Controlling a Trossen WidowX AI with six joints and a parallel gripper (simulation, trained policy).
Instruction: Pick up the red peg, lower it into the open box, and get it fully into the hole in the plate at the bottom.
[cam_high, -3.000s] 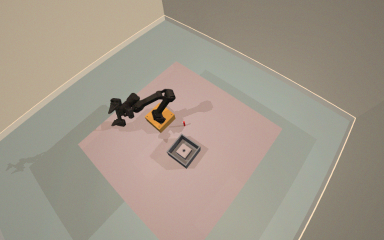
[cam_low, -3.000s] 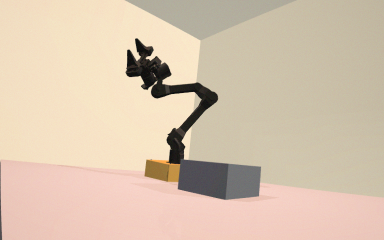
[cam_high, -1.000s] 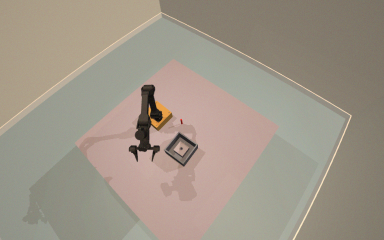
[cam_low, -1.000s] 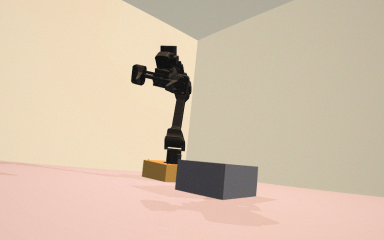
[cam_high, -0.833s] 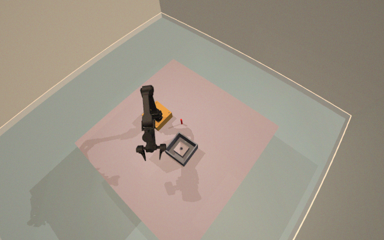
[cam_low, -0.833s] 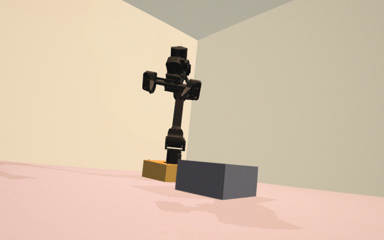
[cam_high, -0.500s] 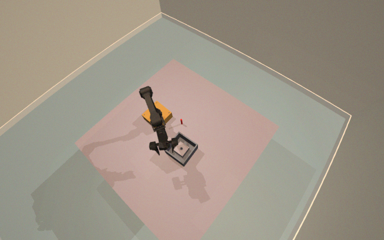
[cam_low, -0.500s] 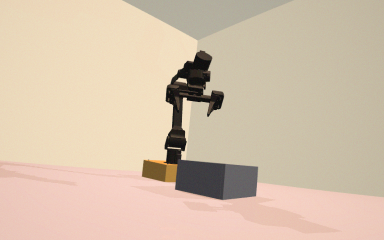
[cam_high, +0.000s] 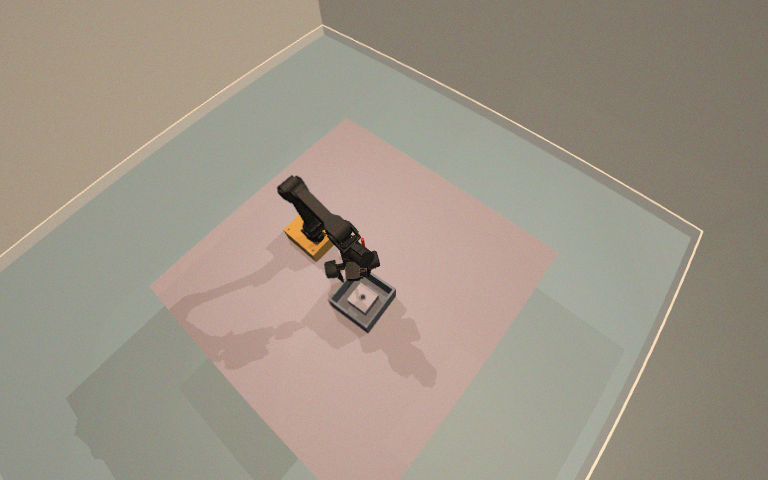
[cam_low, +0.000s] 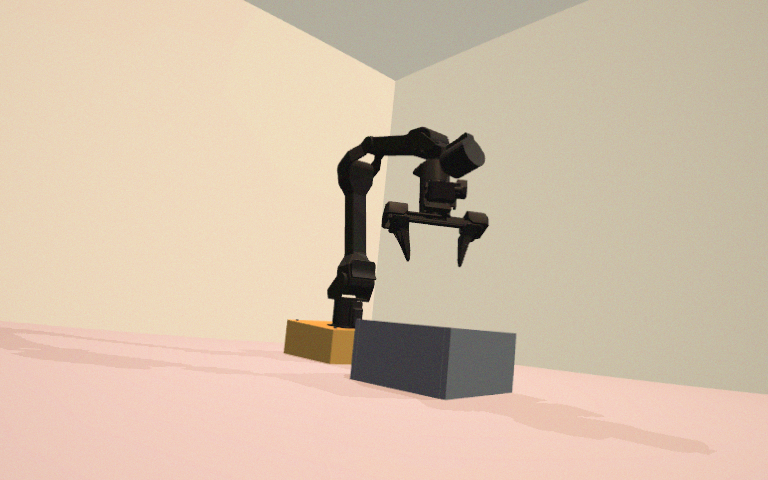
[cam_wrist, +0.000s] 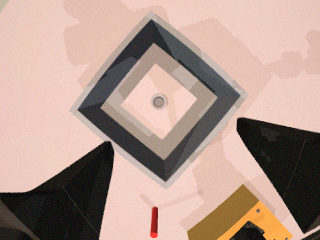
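The red peg lies 12 cm behind my gripper tip, 19 cm to the left of it and 16 cm below it. Round my gripper tip: grey box: 2 cm ahead, 1 cm to the right, 18 cm below; then pale plate: 2 cm ahead, 1 cm to the right, 16 cm below.
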